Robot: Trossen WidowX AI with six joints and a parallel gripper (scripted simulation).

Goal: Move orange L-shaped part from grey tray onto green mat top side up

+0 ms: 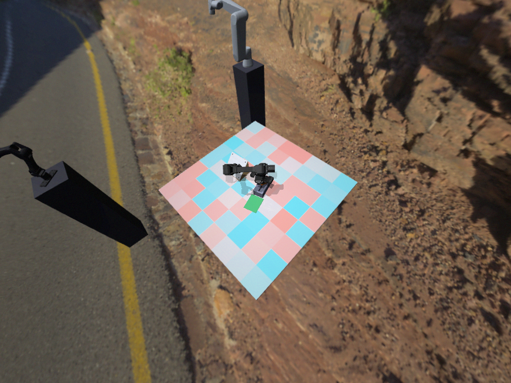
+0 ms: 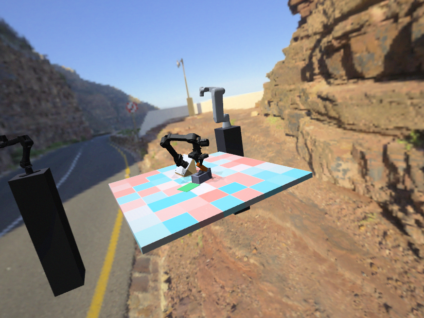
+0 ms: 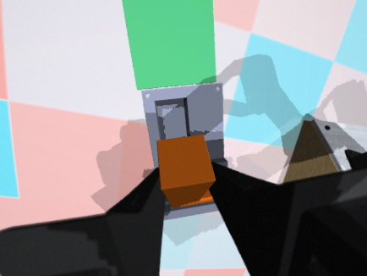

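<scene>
My gripper tip is 4 cm short of the green mat, 14 cm to the left of it and 15 cm above it. Also, from my gripper tip: orange L-shaped part: 3 cm behind, 3 cm to the left, 3 cm below.
</scene>
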